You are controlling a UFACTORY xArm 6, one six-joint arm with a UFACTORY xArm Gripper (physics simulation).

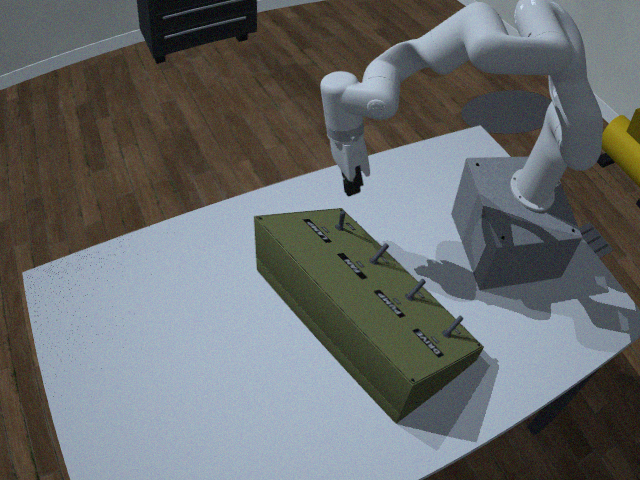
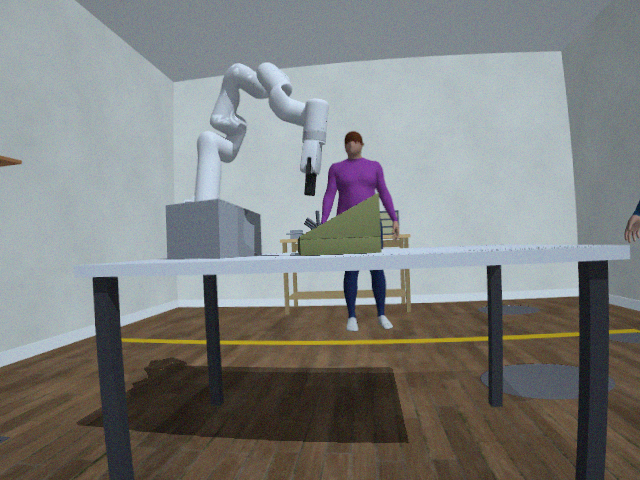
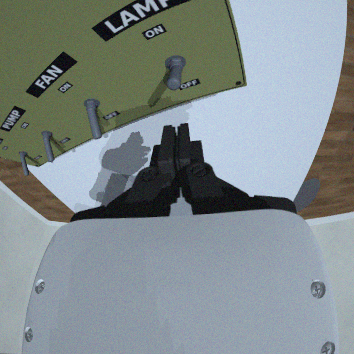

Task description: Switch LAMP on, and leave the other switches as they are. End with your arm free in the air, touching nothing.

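Seen in the pictures: gripper, fingertip midpoint: (image 1: 352,192) (image 2: 309,195) (image 3: 178,142); arm's base, origin of the base link: (image 1: 532,190) (image 2: 205,209).
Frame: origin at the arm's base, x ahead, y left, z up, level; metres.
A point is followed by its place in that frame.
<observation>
The green sloped switch box (image 1: 336,289) {x 0.573, y -0.032, z -0.015 m} (image 2: 351,235) {x 0.529, y -0.277, z -0.130 m} (image 3: 212,42) {x 0.445, y -0.256, z -0.088 m} has a row of grey levers. The LAMP lever (image 1: 341,220) {x 0.432, y -0.209, z -0.065 m} (image 2: 317,217) {x 0.428, y -0.218, z -0.066 m} (image 3: 174,72) {x 0.434, y -0.216, z -0.057 m} stands more upright than the others, tilted away from their OFF-side lean. The FAN lever (image 1: 379,253) {x 0.413, y -0.092, z -0.071 m} (image 3: 93,120) {x 0.410, y -0.098, z -0.070 m}, PUMP lever (image 1: 415,289) {x 0.406, y 0.027, z -0.071 m} (image 3: 48,146) {x 0.402, y 0.020, z -0.073 m} and DRIVE lever (image 1: 453,326) {x 0.397, y 0.147, z -0.071 m} (image 3: 24,163) {x 0.394, y 0.140, z -0.074 m} lean to the OFF side. My gripper (image 1: 352,193) {x 0.405, y -0.215, z 0.006 m} (image 2: 309,194) {x 0.405, y -0.215, z 0.006 m} (image 3: 178,142) {x 0.405, y -0.215, z 0.006 m} is shut and empty, in the air above the box's low edge near the LAMP lever, apart from it.
The box stands on the white table (image 1: 155,335) {x 0.916, y -0.230, z -0.187 m} (image 2: 465,254) {x 0.777, y -0.540, z -0.192 m}. The grey arm pedestal (image 1: 522,268) {x 0.107, y 0.110, z -0.119 m} (image 2: 192,229) {x -0.017, y -0.112, z -0.082 m} stands on the low side of the box. A person in a purple top (image 2: 356,178) and a wooden bench (image 2: 336,295) are beyond the table.
</observation>
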